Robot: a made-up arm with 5 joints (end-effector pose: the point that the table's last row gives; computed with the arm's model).
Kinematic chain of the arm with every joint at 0, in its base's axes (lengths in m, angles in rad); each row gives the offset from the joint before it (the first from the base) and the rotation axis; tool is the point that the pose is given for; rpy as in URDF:
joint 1: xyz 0.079 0 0.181 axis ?
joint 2: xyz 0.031 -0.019 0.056 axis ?
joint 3: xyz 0.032 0 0.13 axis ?
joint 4: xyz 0.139 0 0.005 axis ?
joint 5: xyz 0.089 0.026 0 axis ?
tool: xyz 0 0 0 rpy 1.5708 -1.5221 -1.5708
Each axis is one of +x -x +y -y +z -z.
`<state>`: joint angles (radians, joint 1 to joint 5).
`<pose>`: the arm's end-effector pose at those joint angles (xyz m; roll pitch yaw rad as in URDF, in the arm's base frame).
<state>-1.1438 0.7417 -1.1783 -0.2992 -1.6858</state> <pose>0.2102 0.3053 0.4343 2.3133 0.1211 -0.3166</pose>
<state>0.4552 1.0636 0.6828 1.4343 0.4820</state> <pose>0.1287 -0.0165 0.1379 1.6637 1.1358 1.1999</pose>
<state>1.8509 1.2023 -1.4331 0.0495 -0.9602</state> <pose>-0.0208 -0.3724 0.3067 1.7841 -0.5516 2.7485</pose>
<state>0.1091 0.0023 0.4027 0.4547 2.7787</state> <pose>0.3294 -0.0204 0.2493 -0.3319 0.6412 2.5098</pose>
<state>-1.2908 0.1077 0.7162 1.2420 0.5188</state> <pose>0.1089 0.1294 0.1859 0.2399 0.4374 1.8145</pose>
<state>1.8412 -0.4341 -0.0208 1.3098 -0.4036</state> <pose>0.0359 -0.1815 0.3668 0.3633 -0.6314 -2.4133</pose>
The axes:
joint 1: -z
joint 2: +y
joint 3: +y
joint 4: +y
joint 5: -x

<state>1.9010 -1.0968 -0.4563 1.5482 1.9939</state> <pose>0.0803 -0.0178 0.4643 -1.5761 0.3744 -0.3321</pose>
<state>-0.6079 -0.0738 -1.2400 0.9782 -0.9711</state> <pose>0.2128 0.1016 0.5340 1.9594 -0.5171 -1.1626</pose>
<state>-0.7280 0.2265 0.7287 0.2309 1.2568</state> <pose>0.2305 0.1444 0.1634 -0.3619 -0.1335 1.9606</pose>
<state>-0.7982 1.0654 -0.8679 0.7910 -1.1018</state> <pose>0.3158 0.2530 0.1752 0.5413 -0.2263 -0.4153</pose>
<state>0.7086 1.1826 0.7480 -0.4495 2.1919</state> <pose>0.1801 -0.0774 0.0361 -0.0755 0.0485 1.4328</pose>
